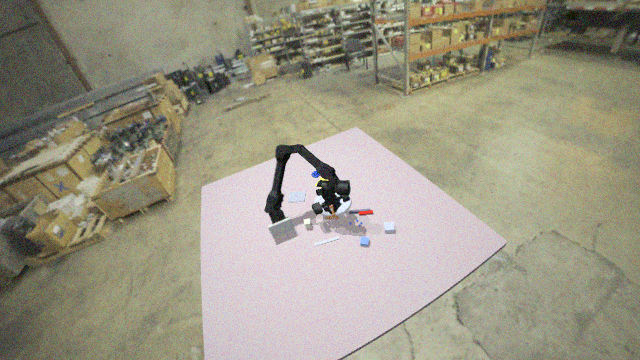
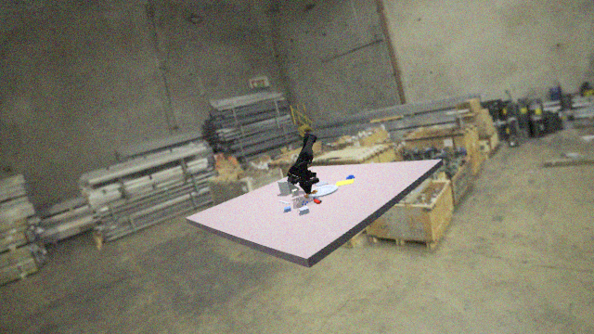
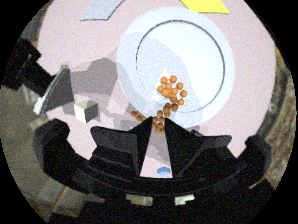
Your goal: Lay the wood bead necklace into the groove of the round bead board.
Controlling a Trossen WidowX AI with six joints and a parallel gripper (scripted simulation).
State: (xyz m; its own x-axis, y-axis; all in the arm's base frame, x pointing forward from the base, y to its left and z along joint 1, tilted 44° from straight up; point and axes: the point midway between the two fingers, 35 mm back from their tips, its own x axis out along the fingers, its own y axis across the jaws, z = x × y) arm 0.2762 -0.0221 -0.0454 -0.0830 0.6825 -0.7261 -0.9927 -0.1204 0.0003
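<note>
The cream cube is 140 mm behind my gripper tip and 10 mm to the right of it. Round my gripper tip: white stick 90 mm behind, 140 mm to the right, 10 mm below; then red-handled tool 140 mm ahead, 50 mm to the right, 10 mm below; then blue block 70 mm ahead, 220 mm to the right, 10 mm below.
</note>
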